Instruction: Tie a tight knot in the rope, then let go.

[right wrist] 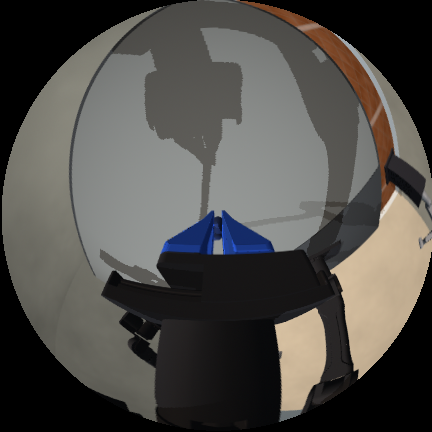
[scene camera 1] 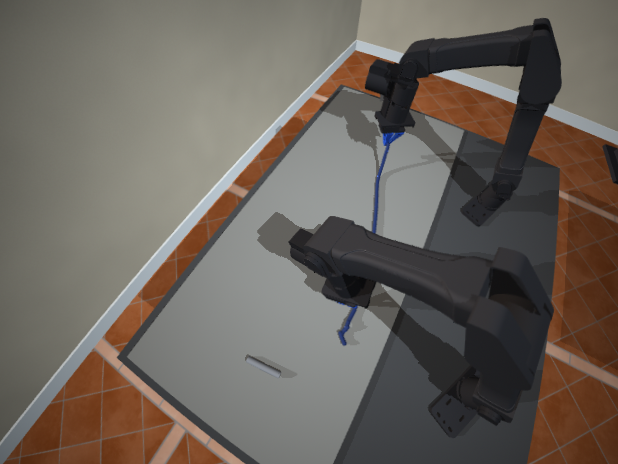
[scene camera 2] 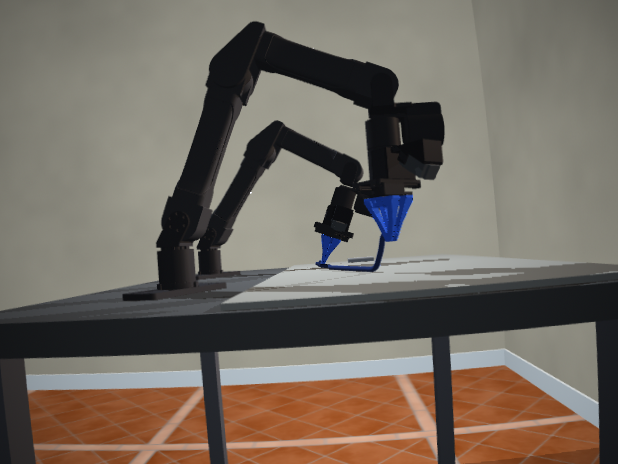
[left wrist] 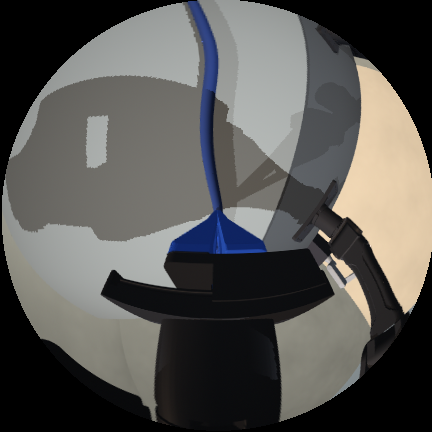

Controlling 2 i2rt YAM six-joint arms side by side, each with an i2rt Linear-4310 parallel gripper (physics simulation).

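Pixels of known places: left gripper, between the fingertips: (scene camera 1: 356,302) (scene camera 2: 322,263) (left wrist: 217,214); right gripper, between the fingertips: (right wrist: 217,215) (scene camera 1: 385,144) (scene camera 2: 391,241); left arm's base, origin of its link: (scene camera 1: 468,391) (scene camera 2: 210,277) (left wrist: 316,212); right arm's base, origin of its link: (right wrist: 312,259) (scene camera 1: 486,203) (scene camera 2: 178,293).
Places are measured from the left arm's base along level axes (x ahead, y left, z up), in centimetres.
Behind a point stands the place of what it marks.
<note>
The blue rope (scene camera 1: 376,200) {y -15.7, x 49.8, z 1.7 cm} (scene camera 2: 350,268) {y -15.4, x 48.5, z 1.4 cm} (left wrist: 207,120) {y 1.2, x 36.0, z 1.8 cm} runs along the pale table top with no loop or crossing in its visible stretches. My right gripper (scene camera 1: 387,144) {y -29.9, x 62.3, z 6.2 cm} (scene camera 2: 391,240) {y -29.9, x 62.3, z 6.2 cm} (right wrist: 217,215) {y -29.9, x 62.3, z 6.2 cm} is shut on one end of the rope, held above the table, and the rope drops from it to the table top. My left gripper (scene camera 2: 323,263) {y 8.3, x 30.8, z 1.7 cm} (left wrist: 217,214) {y 8.3, x 30.8, z 1.7 cm} is low at the table top, shut on the rope near its other end. In scene camera 1, a short bent free tail shows past the left gripper; the left arm hides part of the rope and most of that gripper's fingers.
A small grey rod (scene camera 1: 263,366) {y 33.8, x 31.6, z 2.1 cm} (scene camera 2: 361,259) {y 33.5, x 31.9, z 1.5 cm} lies on the pale table top, beyond the rope's free tail in scene camera 1. The left arm's forearm crosses over the rope there. Both arm bases stand on the dark strip (scene camera 1: 400,400) of the table.
</note>
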